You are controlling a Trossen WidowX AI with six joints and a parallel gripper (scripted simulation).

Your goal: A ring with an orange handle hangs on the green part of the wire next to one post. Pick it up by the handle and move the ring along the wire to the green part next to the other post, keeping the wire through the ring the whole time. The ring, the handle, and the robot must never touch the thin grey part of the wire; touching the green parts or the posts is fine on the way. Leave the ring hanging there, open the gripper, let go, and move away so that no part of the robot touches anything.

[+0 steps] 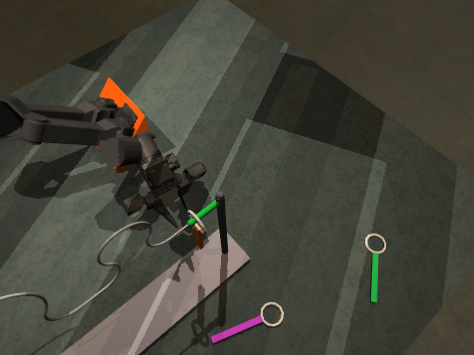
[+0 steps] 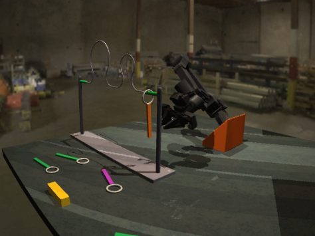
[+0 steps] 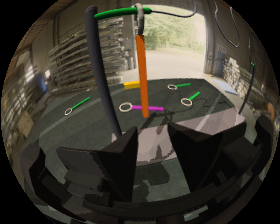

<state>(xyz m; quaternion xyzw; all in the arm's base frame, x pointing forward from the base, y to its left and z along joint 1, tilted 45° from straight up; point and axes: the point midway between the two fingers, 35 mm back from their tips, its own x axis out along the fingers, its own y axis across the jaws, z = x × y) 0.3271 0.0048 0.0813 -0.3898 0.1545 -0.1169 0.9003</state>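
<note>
My gripper tip is now 60 mm short of the orange-handled ring and 70 mm below it. Also, from my gripper tip: green-handled ring (310 mm ahead, 330 mm to the left, 150 mm below); yellow block (420 mm ahead, 140 mm below); magenta-handled ring (230 mm ahead, 10 mm to the left, 150 mm below).
</note>
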